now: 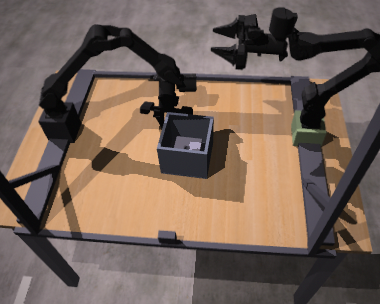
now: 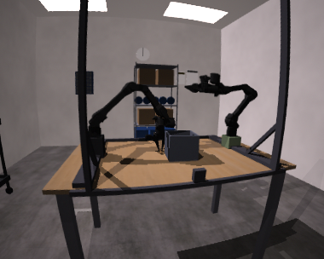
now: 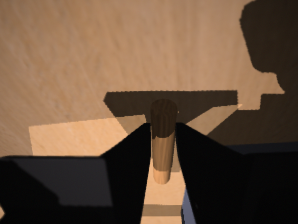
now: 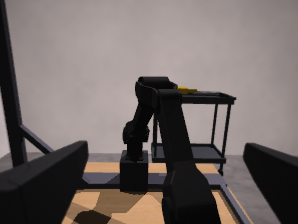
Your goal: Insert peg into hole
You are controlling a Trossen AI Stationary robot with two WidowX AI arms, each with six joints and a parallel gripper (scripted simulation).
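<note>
My left hand is 30 mm past the wooden peg, 30 mm above it and 10 mm to the right of it. Round my left hand: pale plate 130 mm behind, 90 mm to the right, 10 mm above.
</note>
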